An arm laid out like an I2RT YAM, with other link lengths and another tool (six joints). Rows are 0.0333 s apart.
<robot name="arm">
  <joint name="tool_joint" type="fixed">
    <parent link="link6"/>
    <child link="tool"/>
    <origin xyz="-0.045 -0.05 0.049" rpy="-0.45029 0 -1.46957"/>
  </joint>
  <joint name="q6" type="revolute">
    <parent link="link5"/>
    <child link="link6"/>
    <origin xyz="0.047 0 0.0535" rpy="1.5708 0 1.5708"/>
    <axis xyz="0 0 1"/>
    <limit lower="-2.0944" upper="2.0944"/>
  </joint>
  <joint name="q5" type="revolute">
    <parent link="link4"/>
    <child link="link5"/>
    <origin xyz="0.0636 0.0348 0.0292" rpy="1.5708 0 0"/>
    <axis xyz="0 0 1"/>
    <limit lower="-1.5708" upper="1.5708"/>
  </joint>
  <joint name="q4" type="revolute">
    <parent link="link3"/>
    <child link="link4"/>
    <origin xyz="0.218 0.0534 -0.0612"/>
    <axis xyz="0 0 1"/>
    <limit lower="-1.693" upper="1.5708"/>
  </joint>
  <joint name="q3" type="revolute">
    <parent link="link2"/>
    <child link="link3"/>
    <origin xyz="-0.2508 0 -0.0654" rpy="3.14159 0 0"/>
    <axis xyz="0 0 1"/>
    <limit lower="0" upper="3.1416"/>
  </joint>
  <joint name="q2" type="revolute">
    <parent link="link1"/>
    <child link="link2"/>
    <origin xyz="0.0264 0.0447 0.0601" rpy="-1.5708 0 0"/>
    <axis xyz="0 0 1"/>
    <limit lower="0" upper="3.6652"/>
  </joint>
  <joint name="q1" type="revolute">
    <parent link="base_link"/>
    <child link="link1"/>
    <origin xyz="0 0 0.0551"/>
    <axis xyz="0 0 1"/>
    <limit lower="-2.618" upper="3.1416"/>
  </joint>
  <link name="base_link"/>
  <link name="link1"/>
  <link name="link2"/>
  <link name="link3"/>
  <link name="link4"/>
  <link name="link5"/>
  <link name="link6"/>
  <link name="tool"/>
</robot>
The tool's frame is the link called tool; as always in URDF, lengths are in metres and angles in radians.
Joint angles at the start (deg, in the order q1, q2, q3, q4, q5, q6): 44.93 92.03 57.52 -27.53 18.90 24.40
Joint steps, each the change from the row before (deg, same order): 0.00 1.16 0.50 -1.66 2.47 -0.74; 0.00 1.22 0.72 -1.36 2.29 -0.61; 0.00 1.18 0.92 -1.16 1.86 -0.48; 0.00 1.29 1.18 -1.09 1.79 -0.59; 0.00 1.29 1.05 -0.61 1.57 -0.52; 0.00 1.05 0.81 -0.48 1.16 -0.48; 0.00 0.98 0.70 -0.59 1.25 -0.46; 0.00 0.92 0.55 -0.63 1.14 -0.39; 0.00 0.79 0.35 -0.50 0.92 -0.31; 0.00 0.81 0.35 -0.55 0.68 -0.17; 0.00 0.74 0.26 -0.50 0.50 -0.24
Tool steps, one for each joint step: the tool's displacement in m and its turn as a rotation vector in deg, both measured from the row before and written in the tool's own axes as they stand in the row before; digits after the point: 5 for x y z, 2 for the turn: -0.00309 0.00026 0.00731 -3.23 0.07 -1.67; -0.00135 -0.00054 0.00613 -2.84 0.23 -1.36; 0.00011 -0.00113 0.00453 -2.25 0.25 -1.07; 0.00126 -0.00175 0.00382 -2.09 0.39 -1.06; 0.00163 -0.00238 0.00351 -1.74 0.45 -0.80; 0.00094 -0.00221 0.00282 -1.32 0.33 -0.76; 0.00027 -0.00187 0.00309 -1.45 0.29 -0.86; -0.00057 -0.00185 0.00324 -1.40 0.16 -0.94; -0.00110 -0.00181 0.00301 -1.17 0.08 -0.87; -0.00134 -0.00209 0.00287 -0.98 -0.10 -0.86; -0.00171 -0.00220 0.00260 -0.80 -0.12 -0.94
